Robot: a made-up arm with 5 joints.
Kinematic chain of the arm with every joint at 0, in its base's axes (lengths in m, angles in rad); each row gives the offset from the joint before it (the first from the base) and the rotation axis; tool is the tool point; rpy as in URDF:
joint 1: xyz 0 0 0.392 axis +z
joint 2: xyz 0 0 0 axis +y
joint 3: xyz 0.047 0 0.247 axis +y
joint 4: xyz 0.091 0 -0.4 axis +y
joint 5: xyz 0.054 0 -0.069 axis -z
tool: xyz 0 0 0 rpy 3.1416 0 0
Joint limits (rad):
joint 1: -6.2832..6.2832
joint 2: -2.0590..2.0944
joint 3: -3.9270..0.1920
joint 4: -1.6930..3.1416
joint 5: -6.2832..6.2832
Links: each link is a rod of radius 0.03 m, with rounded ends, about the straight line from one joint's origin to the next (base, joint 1, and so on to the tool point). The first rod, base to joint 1, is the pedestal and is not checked.
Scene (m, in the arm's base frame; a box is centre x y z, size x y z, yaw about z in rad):
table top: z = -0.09
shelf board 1: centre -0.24 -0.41 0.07 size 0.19 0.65 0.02 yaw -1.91
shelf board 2: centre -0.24 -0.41 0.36 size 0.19 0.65 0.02 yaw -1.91
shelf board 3: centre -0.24 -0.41 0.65 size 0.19 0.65 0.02 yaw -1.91
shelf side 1: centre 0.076 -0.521 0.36 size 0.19 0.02 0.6 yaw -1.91
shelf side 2: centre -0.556 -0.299 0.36 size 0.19 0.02 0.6 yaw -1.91
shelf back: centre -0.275 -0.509 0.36 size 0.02 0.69 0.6 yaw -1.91
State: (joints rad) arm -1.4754 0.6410 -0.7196 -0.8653 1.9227
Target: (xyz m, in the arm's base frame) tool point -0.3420 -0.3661 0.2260
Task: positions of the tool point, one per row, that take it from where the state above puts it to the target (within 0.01 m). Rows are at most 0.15 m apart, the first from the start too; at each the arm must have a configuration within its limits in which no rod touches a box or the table.
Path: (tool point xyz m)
1: -0.0803 -0.4246 0.1881
2: -0.2114 -0.4170 0.2057
3: -0.3420 -0.3661 0.2260

